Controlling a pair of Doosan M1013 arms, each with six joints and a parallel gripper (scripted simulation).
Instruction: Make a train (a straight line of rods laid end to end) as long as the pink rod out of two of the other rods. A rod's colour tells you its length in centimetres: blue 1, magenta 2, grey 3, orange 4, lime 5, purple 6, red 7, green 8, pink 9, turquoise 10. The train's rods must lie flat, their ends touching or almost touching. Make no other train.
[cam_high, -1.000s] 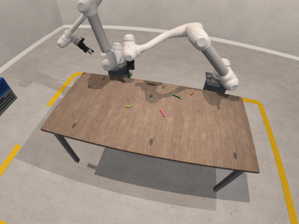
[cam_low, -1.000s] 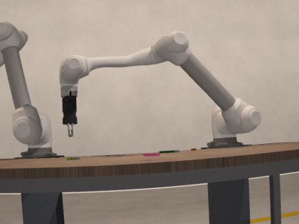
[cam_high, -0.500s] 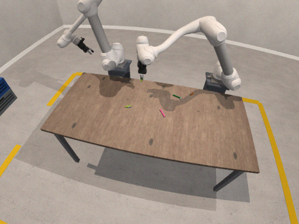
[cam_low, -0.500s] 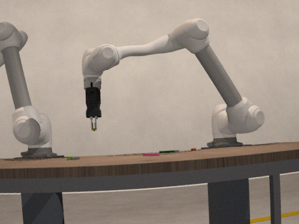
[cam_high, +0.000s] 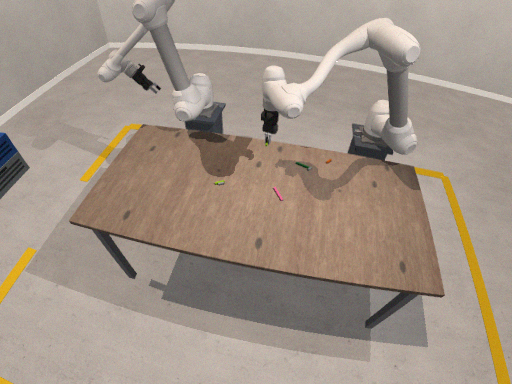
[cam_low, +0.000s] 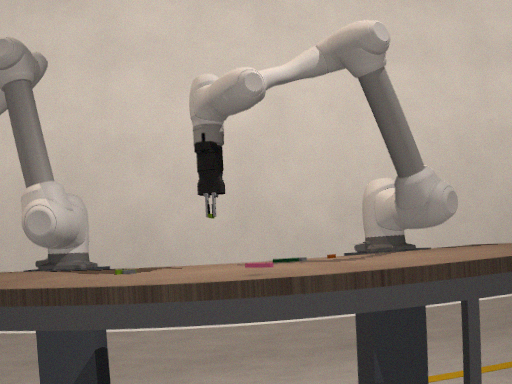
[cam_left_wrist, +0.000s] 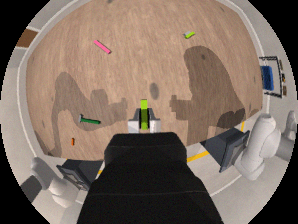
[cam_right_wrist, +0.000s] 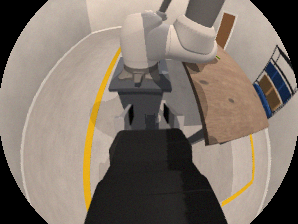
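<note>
Now: the orange rod 35 cm to the left of my left hand, 15 cm below it and 10 cm behind it. From my left hand the other things lie so: green rod 21 cm to the left, 15 cm below, 2 cm behind; then pink rod 22 cm ahead, 15 cm below, 10 cm to the left.
</note>
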